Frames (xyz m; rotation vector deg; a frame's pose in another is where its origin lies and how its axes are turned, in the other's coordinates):
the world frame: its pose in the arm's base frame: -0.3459 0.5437 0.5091 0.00 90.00 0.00
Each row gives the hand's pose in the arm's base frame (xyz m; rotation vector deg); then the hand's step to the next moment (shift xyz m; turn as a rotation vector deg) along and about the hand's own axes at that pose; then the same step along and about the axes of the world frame.
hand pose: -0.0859 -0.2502 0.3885 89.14 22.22 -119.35
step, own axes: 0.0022 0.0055 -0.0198 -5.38 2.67 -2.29
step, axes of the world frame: 0.0077 0.0050 0.0185 -4.61 0.16 4.48
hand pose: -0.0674 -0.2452 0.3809 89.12 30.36 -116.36
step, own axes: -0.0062 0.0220 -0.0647 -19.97 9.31 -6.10
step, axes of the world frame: 0.0109 0.0222 0.0640 -17.73 -0.35 14.43
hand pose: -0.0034 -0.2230 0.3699 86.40 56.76 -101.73
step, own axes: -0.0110 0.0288 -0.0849 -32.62 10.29 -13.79
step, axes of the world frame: 0.0001 0.0556 0.0712 -29.45 5.30 21.56
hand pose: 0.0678 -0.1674 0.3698 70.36 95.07 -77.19
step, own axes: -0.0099 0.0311 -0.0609 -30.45 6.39 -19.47
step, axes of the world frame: -0.0134 0.0572 0.0364 -30.23 11.24 17.52
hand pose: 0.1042 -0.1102 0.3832 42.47 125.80 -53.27
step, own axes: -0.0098 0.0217 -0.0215 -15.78 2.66 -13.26
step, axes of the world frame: -0.0100 0.0269 0.0142 -17.68 7.87 7.59
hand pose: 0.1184 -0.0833 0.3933 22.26 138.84 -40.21
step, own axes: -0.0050 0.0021 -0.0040 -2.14 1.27 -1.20
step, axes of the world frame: -0.0050 0.0034 0.0030 -1.62 1.48 1.68
